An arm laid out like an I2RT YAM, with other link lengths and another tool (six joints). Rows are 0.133 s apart.
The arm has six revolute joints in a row. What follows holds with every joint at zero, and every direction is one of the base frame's. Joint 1 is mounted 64.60 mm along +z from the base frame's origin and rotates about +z. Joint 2 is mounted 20.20 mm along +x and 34.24 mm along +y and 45.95 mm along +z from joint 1 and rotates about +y. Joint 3 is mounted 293.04 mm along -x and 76.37 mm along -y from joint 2 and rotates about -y. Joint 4 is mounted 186.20 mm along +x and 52.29 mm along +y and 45.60 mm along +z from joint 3 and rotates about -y. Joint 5 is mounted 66.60 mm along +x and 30.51 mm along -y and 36.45 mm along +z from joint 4 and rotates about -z. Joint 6 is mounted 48.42 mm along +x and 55.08 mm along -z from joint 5 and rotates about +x. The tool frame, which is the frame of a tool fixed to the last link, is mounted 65.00 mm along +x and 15.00 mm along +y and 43.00 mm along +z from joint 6; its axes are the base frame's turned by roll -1.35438, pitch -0.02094 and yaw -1.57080 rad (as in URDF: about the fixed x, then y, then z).
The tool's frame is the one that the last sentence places.
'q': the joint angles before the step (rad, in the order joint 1, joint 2, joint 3, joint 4, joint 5, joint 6). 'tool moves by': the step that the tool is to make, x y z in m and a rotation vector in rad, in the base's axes. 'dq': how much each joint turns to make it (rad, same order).
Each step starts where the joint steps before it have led.
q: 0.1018, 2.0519, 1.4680, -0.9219, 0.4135, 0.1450
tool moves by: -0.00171, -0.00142, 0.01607, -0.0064, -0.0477, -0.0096
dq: 0.0014, -0.0449, -0.0018, -0.0007, 0.0121, 0.0109
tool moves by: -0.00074, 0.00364, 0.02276, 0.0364, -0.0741, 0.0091
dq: 0.0010, -0.0641, 0.0034, 0.0116, -0.0294, -0.0042
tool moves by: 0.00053, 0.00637, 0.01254, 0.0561, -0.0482, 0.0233
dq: -0.0006, -0.0376, -0.0001, 0.0211, -0.0547, -0.0134
